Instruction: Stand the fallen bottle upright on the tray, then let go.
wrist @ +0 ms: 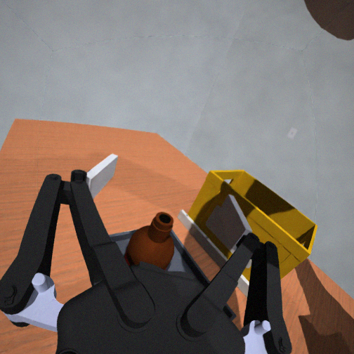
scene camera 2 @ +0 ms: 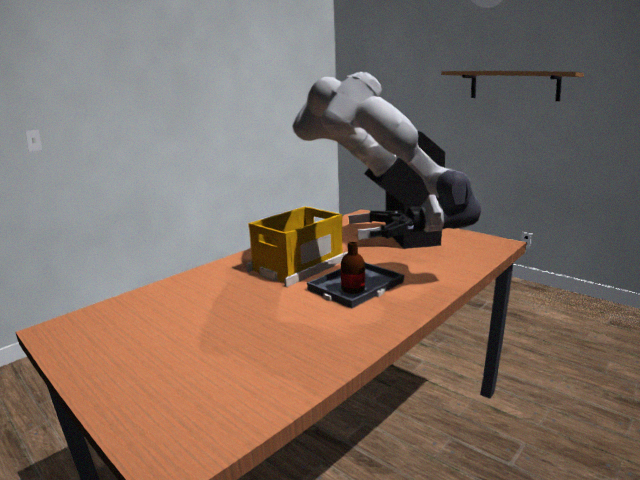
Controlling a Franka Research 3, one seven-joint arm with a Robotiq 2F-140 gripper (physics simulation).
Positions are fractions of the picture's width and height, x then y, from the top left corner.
Labels:
my gripper: wrist 0.48,0.52; scene camera 2 0.55,0.47
yellow crate: wrist 0.77,0.62; scene camera 2 0.45,0.51
dark grey tray: wrist 0.51,0.74; scene camera 2 0.59,0.58

